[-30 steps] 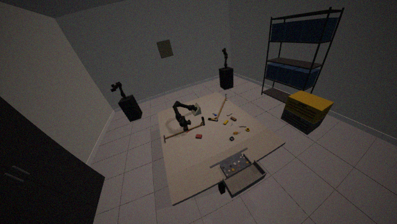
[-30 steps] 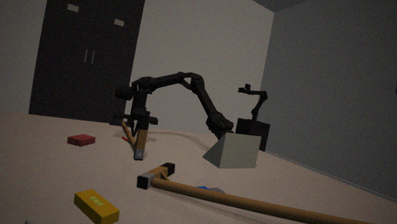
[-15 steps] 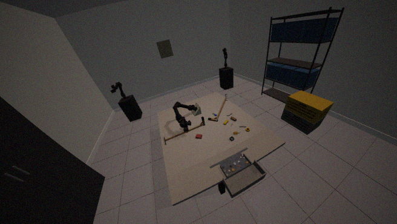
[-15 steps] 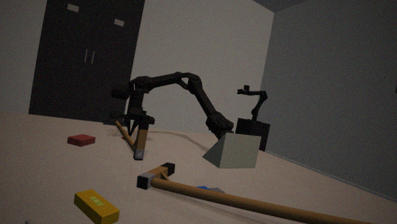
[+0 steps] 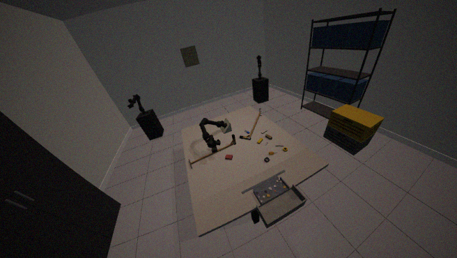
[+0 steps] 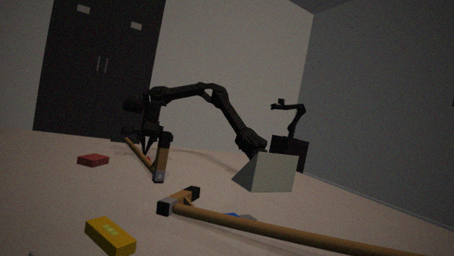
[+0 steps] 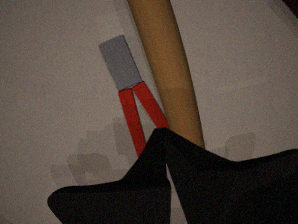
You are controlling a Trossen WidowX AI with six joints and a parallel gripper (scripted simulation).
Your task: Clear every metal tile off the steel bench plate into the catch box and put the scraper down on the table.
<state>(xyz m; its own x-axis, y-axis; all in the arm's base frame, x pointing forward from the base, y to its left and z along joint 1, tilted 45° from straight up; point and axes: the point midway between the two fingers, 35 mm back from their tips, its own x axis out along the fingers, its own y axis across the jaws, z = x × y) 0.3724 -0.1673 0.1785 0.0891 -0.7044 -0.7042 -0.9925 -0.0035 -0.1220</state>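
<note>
Now: gripper tip 20 mm short of the long scraper, 20 mm to the left of it and 50 mm below it. Also, from my gripper tip: red block 160 mm ahead, 120 mm to the left; red clip 10 mm behind, 30 mm to the left, 10 mm below; yellow block 80 mm ahead, 540 mm to the left.
</note>
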